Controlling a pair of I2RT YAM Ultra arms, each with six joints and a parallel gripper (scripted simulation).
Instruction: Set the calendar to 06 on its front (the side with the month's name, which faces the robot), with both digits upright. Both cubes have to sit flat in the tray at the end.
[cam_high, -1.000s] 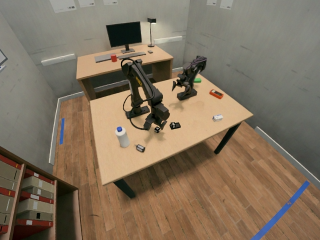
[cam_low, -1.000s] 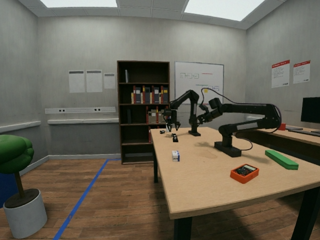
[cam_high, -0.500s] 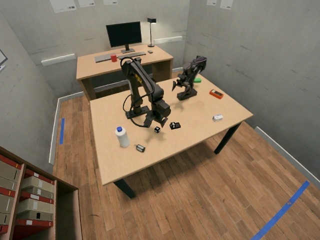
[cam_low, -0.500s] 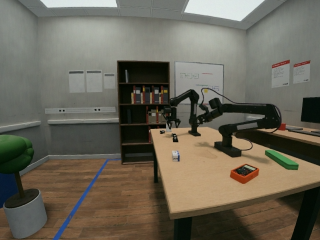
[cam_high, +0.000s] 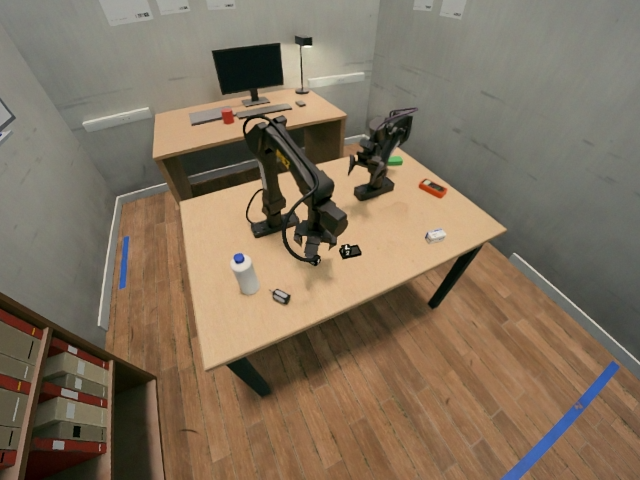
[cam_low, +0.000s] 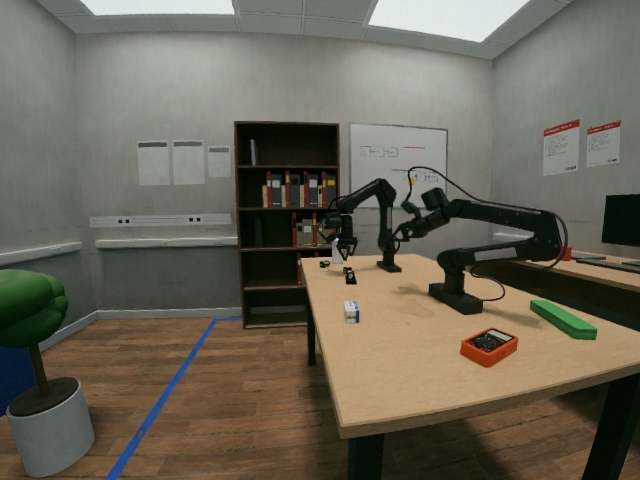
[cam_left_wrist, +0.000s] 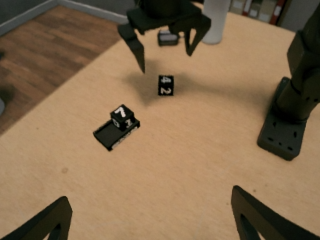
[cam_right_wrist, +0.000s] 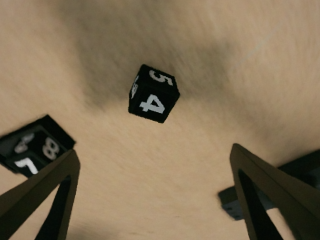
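My right gripper is now 13 cm to the right of the black calendar tray, 8 cm above it and 3 cm short of it. Round my right hand: orange meter 72 cm to the left, 12 cm behind, 7 cm below.
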